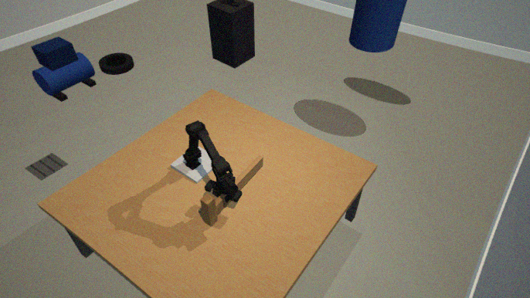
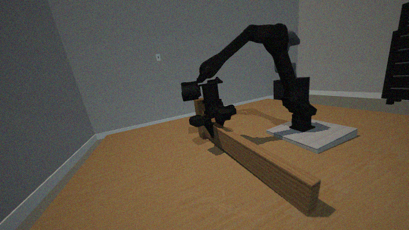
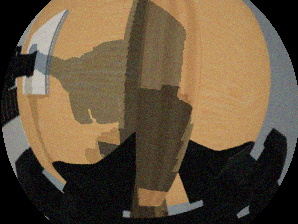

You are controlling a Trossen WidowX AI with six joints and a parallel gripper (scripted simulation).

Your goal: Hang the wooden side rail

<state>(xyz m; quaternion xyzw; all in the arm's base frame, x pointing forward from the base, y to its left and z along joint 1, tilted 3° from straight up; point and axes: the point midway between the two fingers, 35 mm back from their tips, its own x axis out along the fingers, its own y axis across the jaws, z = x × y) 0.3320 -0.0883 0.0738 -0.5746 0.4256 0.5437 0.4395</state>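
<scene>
The wooden headboard post is 11 cm to the right of my gripper tip, 4 cm above it and 1 cm ahead of it.
</scene>
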